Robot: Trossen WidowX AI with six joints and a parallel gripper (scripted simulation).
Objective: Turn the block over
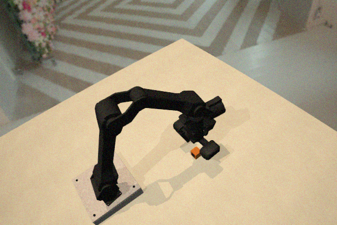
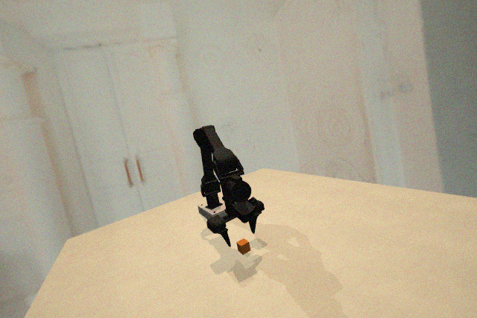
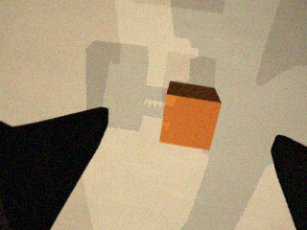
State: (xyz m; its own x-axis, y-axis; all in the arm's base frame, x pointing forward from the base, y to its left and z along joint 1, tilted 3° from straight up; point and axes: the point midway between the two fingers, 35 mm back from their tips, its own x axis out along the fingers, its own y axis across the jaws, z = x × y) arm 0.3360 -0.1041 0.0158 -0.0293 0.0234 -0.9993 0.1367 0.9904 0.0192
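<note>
My gripper tip is 20 mm above the block and 10 mm past it.
</note>
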